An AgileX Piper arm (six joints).
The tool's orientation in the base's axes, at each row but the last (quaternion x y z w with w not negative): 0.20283, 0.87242, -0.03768, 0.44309; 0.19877, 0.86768, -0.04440, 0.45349; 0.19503, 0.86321, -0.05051, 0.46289; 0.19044, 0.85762, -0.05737, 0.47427; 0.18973, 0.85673, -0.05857, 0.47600; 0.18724, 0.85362, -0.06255, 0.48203; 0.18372, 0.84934, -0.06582, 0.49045
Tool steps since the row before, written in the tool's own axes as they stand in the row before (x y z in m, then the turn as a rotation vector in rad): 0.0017, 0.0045, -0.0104, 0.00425, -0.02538, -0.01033; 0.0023, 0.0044, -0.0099, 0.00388, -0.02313, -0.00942; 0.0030, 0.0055, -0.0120, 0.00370, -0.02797, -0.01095; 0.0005, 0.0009, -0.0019, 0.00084, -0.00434, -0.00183; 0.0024, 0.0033, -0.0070, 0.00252, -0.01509, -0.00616; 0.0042, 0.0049, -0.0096, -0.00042, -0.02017, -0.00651; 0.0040, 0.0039, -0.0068, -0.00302, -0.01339, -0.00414
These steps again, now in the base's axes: -0.0070, 0.0072, 0.0055, -0.01989, -0.01932, 0.00000; -0.0071, 0.0073, 0.0044, -0.01813, -0.01760, 0.00000; -0.0087, 0.0091, 0.0049, -0.02109, -0.02169, 0.00056; -0.0014, 0.0015, 0.0007, -0.00350, -0.00326, -0.00006; -0.0054, 0.0057, 0.0020, -0.01183, -0.01149, 0.00000; -0.0078, 0.0084, 0.0019, -0.01267, -0.01684, 0.00230; -0.0058, 0.0066, 0.0003, -0.00703, -0.01191, 0.00379
